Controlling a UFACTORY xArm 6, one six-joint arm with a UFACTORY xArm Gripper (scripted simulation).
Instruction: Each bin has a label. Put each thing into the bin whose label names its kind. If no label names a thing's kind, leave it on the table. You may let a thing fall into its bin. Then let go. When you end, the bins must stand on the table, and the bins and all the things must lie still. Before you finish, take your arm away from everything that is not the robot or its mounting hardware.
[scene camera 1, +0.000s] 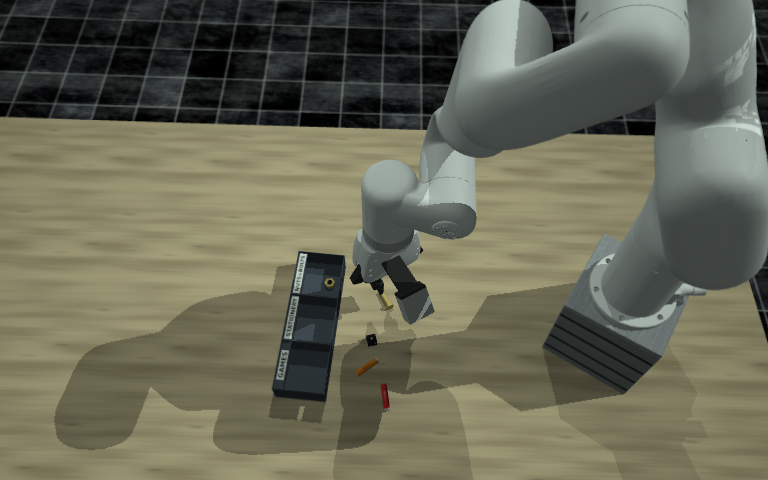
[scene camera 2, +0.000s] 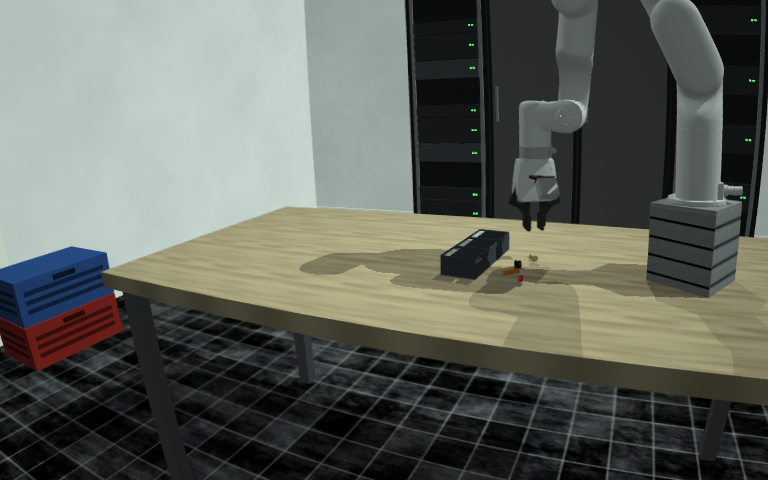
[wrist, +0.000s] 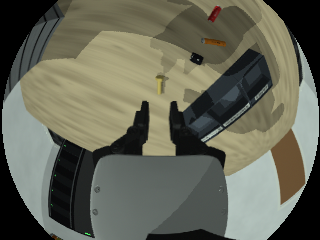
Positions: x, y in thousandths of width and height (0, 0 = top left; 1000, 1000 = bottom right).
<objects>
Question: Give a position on a dark bin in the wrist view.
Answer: At 739, 410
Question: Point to a dark bin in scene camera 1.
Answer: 402, 770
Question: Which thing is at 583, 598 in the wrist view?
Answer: My gripper.
</objects>
